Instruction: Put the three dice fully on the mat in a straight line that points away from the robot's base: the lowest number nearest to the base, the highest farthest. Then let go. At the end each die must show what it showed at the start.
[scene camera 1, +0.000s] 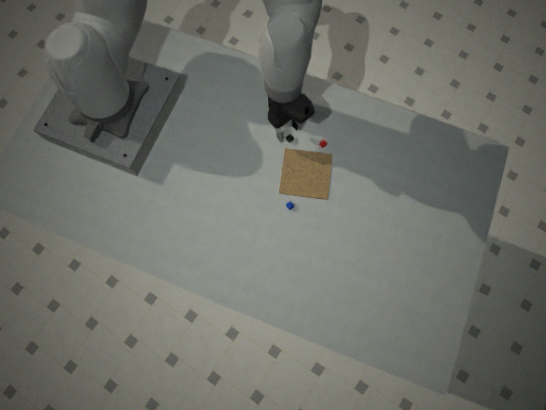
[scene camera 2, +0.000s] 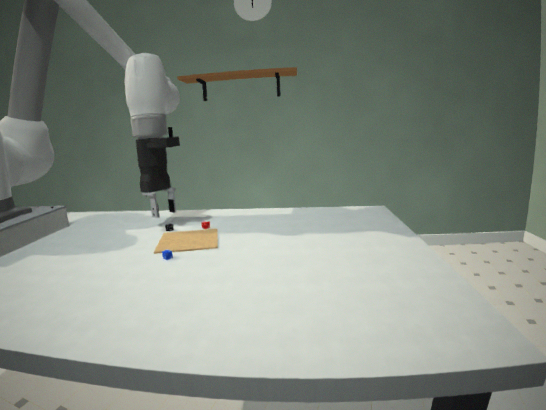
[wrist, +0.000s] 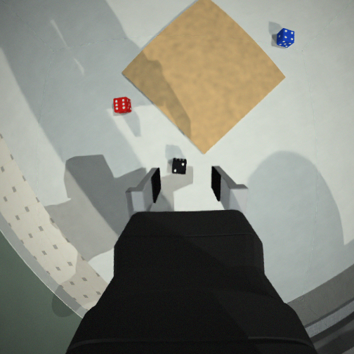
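Pixels of known places: gripper, fingertip midpoint: (scene camera 1: 287, 133) (scene camera 2: 164, 214); arm's base at its link origin: (scene camera 1: 109, 104).
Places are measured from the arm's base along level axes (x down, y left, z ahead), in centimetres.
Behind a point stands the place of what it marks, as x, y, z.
The black die (scene camera 1: 290, 138) @(4.9, 7.2, 52.7) (scene camera 2: 169, 227) @(5.4, 6.6, 52.8) (wrist: 179, 166) lies on the table just off the mat's edge; its face toward the wrist camera shows two pips. The red die (scene camera 1: 323, 143) @(5.0, 8.6, 62.3) (scene camera 2: 205, 225) @(5.6, 7.9, 62.4) (wrist: 122, 105) lies off the mat; a face with six pips shows in the wrist view. The blue die (scene camera 1: 290, 205) @(5.0, -12.3, 58.5) (scene camera 2: 167, 255) @(5.6, -13.0, 58.7) (wrist: 285, 37) lies off the opposite side; its top appears to show four. The brown square mat (scene camera 1: 306, 175) @(6.1, -2.0, 60.3) (scene camera 2: 187, 241) @(6.1, -3.0, 60.3) (wrist: 205, 75) holds no die. My gripper (scene camera 1: 287, 132) @(2.0, 7.1, 51.7) (scene camera 2: 164, 213) @(2.0, 7.1, 51.7) (wrist: 185, 177) is open and empty, above the table close to the black die.
The robot's base plate (scene camera 1: 155, 97) @(-0.1, 5.8, 12.1) (scene camera 2: 42, 222) @(2.4, 4.5, 15.2) stands at the left of the table (scene camera 1: 240, 240) @(6.6, -25.6, 48.2) (scene camera 2: 300, 310) @(6.5, -33.0, 84.0). A wooden shelf (scene camera 2: 240, 75) hangs on the wall behind. Arm shadows fall across the table and part of the mat.
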